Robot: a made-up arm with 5 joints.
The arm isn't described. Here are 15 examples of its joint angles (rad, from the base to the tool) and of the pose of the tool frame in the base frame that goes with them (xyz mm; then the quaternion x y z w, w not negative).
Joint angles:
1: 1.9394 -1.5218 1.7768 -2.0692 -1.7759
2: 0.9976 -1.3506 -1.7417 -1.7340 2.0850
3: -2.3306 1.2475 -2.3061 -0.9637 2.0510
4: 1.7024 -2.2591 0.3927 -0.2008 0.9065
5: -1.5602 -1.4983 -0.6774 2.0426 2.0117
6: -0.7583 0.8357 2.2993 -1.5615 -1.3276
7: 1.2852 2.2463 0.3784 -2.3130 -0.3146
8: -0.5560 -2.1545 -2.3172 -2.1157 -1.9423
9: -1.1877 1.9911 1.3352 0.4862 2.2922
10: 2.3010 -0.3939 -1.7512 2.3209 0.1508
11: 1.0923 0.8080 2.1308 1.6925 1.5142
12: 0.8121 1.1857 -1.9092 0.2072 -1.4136
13: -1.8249 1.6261 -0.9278 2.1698 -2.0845
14: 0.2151 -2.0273 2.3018 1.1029 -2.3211
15: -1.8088 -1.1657 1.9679 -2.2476 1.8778
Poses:
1: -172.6 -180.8 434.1 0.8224 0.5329 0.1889 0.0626
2: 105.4 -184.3 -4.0 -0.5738 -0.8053 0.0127 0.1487
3: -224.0 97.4 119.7 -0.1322 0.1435 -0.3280 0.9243
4: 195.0 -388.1 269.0 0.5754 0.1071 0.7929 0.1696
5: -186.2 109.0 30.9 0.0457 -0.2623 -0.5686 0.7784
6: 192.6 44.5 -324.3 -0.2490 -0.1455 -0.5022 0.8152
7: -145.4 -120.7 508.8 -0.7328 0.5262 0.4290 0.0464
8: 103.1 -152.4 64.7 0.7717 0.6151 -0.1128 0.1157
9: 489.3 -143.4 -209.7 0.2981 0.7686 0.3825 0.4173
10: -72.3 10.5 20.5 -0.5174 0.2013 -0.5869 0.5893
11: 153.1 -121.0 604.4 0.3778 0.3039 0.3484 0.8022
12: 259.6 -87.9 41.2 0.1722 0.0464 0.9445 0.2761
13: 89.0 -200.0 -61.1 -0.3320 -0.7079 0.3903 0.4861
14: 540.7 -49.1 53.1 0.4926 -0.7866 0.3202 0.1901
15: -13.9 -177.6 -400.6 0.5725 0.7920 0.0993 0.1871
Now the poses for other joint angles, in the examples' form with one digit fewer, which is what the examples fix.
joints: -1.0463 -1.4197 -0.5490 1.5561 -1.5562
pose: -78 81 -61 -0.452 0.563 -0.498 0.480
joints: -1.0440 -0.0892 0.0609 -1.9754 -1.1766
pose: 7 173 -283 0.467 -0.350 0.285 0.760
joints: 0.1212 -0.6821 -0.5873 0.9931 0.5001
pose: -24 124 -1 -0.595 0.439 0.176 0.650
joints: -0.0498 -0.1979 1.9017 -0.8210 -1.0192
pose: 471 41 -144 -0.097 -0.601 -0.478 0.633
